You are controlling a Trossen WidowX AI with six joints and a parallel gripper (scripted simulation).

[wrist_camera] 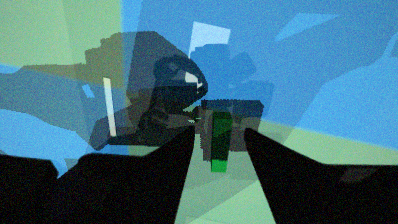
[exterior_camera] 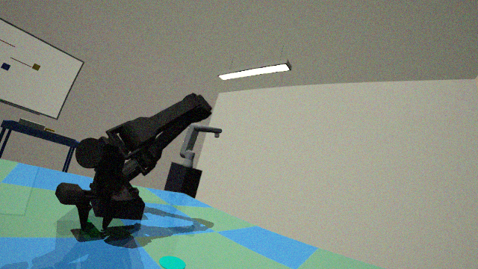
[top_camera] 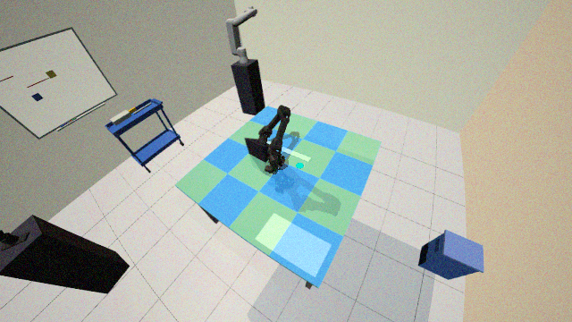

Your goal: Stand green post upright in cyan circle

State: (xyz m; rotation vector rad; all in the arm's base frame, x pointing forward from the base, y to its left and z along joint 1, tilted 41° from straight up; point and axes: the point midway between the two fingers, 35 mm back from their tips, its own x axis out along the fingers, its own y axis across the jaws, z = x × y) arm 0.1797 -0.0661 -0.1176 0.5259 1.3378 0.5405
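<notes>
My gripper tip is 170 mm short of the cyan circle, 110 mm to the right of it and 10 mm above it. Round my gripper tip: green post: 20 mm behind.
</notes>
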